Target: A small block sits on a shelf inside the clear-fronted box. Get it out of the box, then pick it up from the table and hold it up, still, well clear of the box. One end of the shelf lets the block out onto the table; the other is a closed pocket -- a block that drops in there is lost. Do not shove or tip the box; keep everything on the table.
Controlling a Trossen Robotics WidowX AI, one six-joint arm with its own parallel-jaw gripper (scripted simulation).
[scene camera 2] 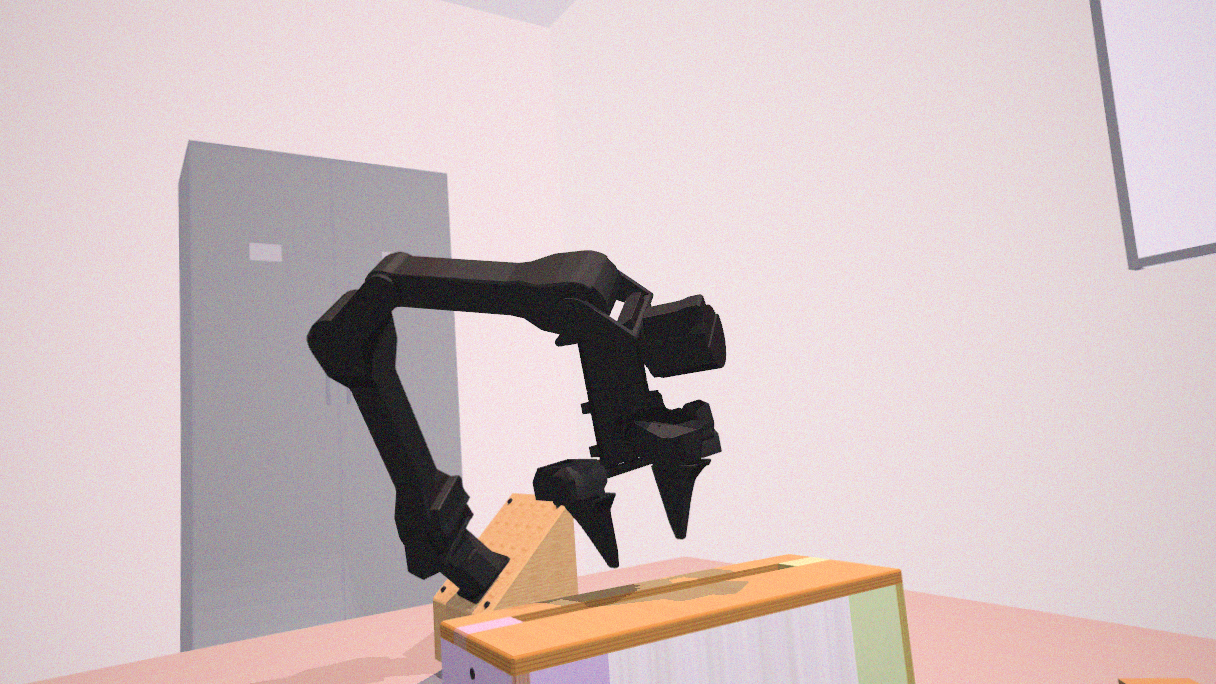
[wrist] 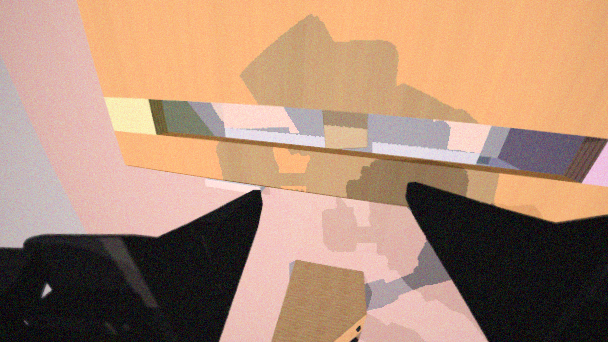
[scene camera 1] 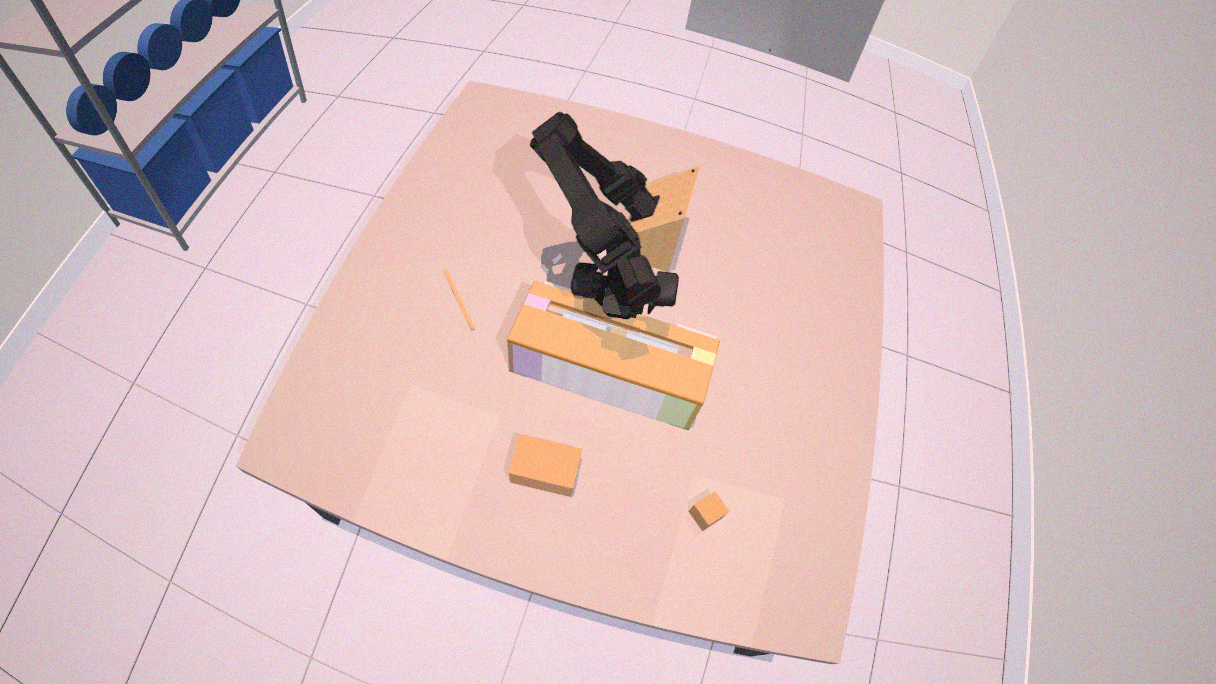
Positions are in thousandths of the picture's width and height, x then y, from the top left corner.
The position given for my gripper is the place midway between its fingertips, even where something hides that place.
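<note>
I can see my gripper (scene camera 1: 515, 452) and, in the wrist view, the same gripper (wrist: 549, 566). Scene camera 2 shows me my gripper (scene camera 2: 533, 808) too.
</note>
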